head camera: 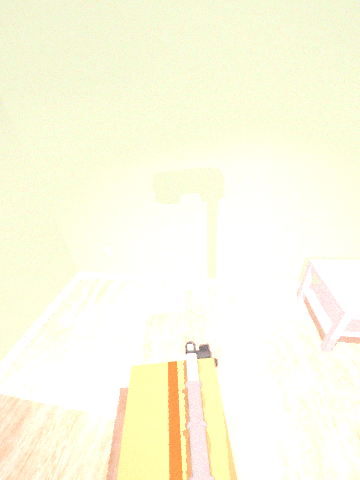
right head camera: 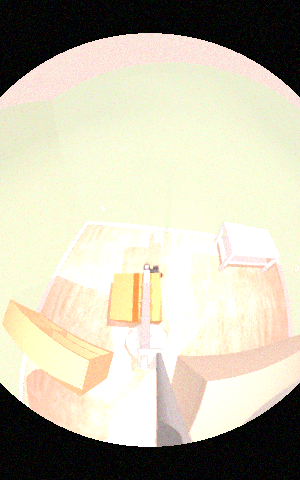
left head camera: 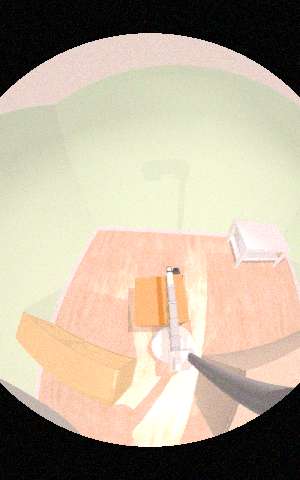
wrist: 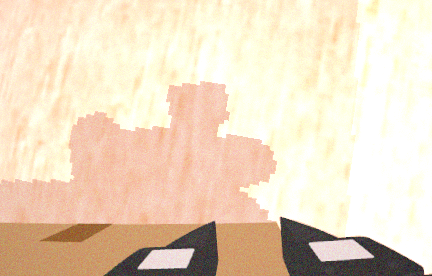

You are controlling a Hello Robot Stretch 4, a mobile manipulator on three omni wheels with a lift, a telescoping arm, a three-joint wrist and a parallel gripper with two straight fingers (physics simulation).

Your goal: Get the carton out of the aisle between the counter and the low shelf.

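Places are measured from the robot's base along level axes (x ahead, y left, z up), in millimetres.
Where they show: gripper, fingertip midpoint: (wrist: 248,239).
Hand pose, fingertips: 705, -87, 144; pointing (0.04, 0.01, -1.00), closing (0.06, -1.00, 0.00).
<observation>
After its pixels a point has its place, as x, y, z.
The carton (head camera: 150,420) @(416, 206, 386) (left head camera: 146,302) @(403, 216, 386) (right head camera: 124,297) @(408, 196, 385) (wrist: 30,255) @(670, 107, 96) is an orange-tan box with a darker stripe, upright on the floor just in front of my base. My arm reaches over its right part. My gripper (head camera: 202,350) (left head camera: 176,271) (right head camera: 155,269) (wrist: 248,239) @(705, -87, 144) is at the carton's far edge, open, with a gap between its dark fingers. The carton's top shows below them in the wrist view; whether they touch it I cannot tell. The low shelf (left head camera: 75,367) @(-250, 725, 583) (right head camera: 55,352) @(-218, 683, 583) is at the lower left, and the beige counter (left head camera: 272,347) @(-297, -878, 460) (right head camera: 260,390) at the lower right.
A white table (head camera: 340,280) @(1117, -1150, 424) (left head camera: 260,242) @(908, -1288, 423) (right head camera: 247,242) @(975, -1312, 423) stands at the back right. The pale green wall (left head camera: 125,200) @(1787, 512, 600) runs behind, with my shadow on it. My round white base (left head camera: 159,345) @(-3, 122, 187) is close to the carton's near side. The head camera view is strongly overexposed.
</observation>
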